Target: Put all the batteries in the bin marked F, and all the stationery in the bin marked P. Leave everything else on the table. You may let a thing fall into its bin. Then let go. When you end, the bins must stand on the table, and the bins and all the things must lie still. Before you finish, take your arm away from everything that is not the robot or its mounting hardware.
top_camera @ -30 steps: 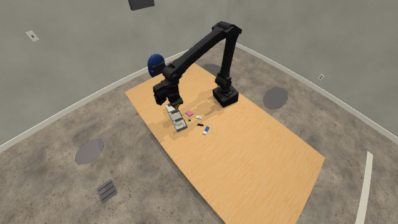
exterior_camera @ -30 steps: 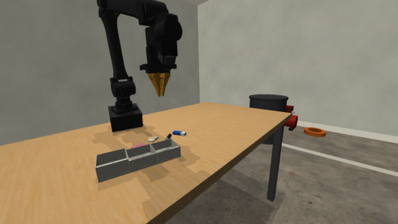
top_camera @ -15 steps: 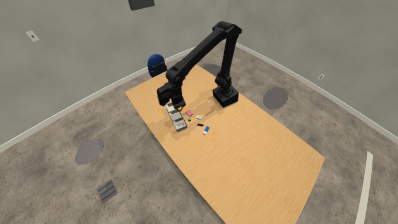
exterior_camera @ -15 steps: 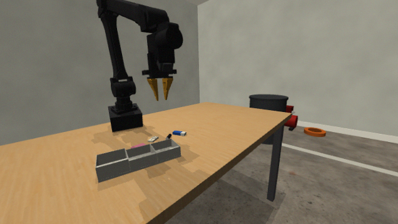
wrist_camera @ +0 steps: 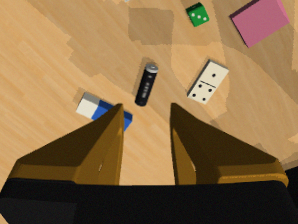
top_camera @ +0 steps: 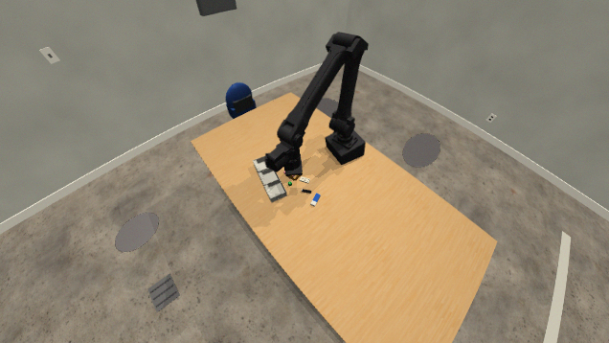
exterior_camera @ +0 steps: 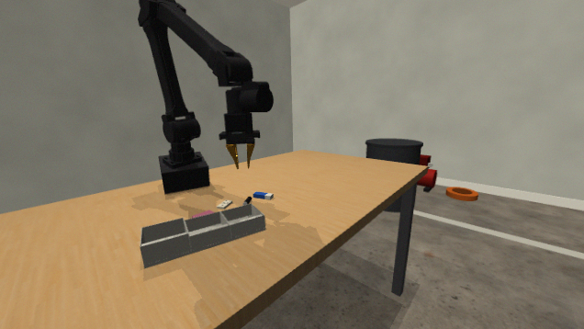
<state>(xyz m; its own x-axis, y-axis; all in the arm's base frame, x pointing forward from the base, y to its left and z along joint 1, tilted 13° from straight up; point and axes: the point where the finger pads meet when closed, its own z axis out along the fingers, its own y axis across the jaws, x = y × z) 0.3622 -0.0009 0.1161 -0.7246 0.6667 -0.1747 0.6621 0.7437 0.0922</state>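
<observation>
The black battery is 4 cm behind my hand, 4 cm to the left of it and 13 cm below it. The rest, counted from my hand: green ball: 1 cm behind, 5 cm to the right, 13 cm below; blue-and-white eraser: 3 cm behind, 10 cm to the left, 13 cm below; white domino-like piece: 9 cm behind, 1 cm to the right, 13 cm below.
</observation>
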